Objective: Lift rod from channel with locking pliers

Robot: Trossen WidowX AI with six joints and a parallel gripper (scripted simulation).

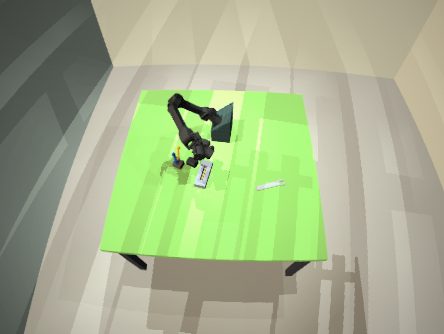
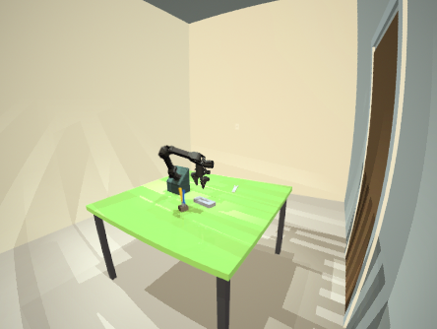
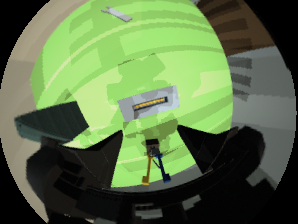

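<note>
Right now the yellow handle is 6 cm behind my gripper tip, 14 cm to the right of it and 3 cm below it. Round my gripper tip: brown holster: 4 cm behind, 15 cm to the right, 12 cm below; then grey channel block: 2 cm ahead, 2 cm to the left, 12 cm below; then orange rod: 2 cm ahead, 2 cm to the left, 12 cm below.
</note>
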